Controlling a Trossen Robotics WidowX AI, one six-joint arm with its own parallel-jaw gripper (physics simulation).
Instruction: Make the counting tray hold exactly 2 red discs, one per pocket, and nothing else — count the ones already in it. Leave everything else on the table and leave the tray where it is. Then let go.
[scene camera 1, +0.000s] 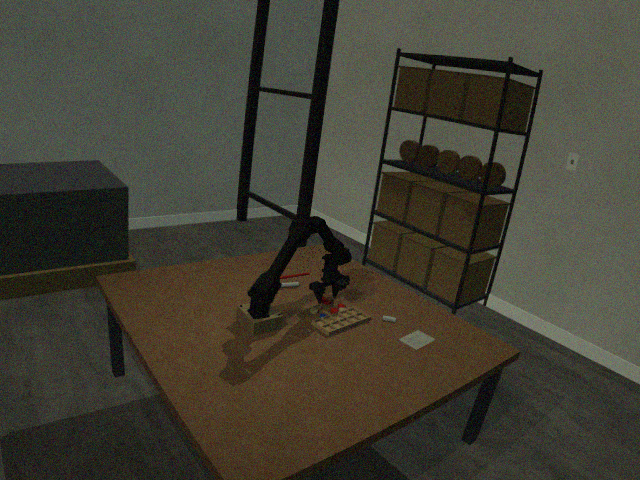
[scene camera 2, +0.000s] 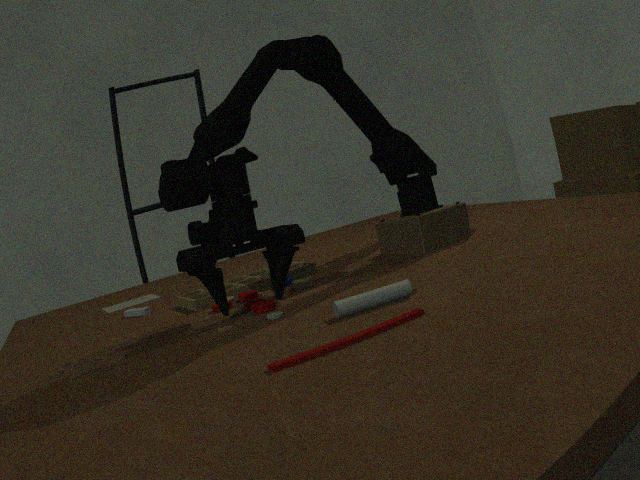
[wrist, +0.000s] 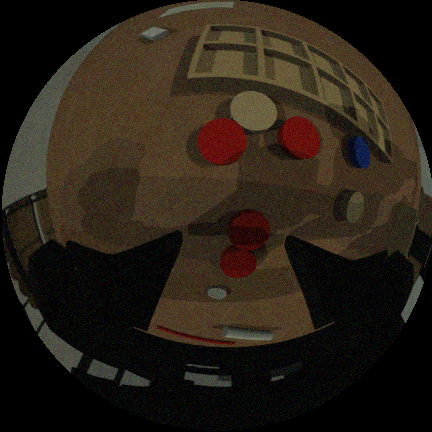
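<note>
The wooden counting tray (scene camera 1: 348, 327) (scene camera 2: 191, 300) (wrist: 225, 78) lies flat; I see no disc in its visible pockets in the wrist view. Two red discs, one on the left (wrist: 222, 141) and one on the right (wrist: 299, 137), lie outside its near side. Two more red discs, a farther one (wrist: 249, 230) and a nearer one (wrist: 238, 261), lie close together, with their gap too small to judge. My gripper (scene camera 1: 327, 298) (scene camera 2: 252, 305) (wrist: 234, 238) is open, pointing down low over the table, its fingers on either side of that pair, holding nothing.
A tan disc (wrist: 253, 110), a blue disc (wrist: 359, 152) and a greyish disc (wrist: 355, 207) lie near the tray. A small white disc (wrist: 217, 293), a white cylinder (scene camera 2: 372, 298) and a red rod (scene camera 2: 346, 341) lie beyond the pair. A white block (wrist: 154, 34) and flat square (scene camera 1: 417, 339) lie past the tray's end.
</note>
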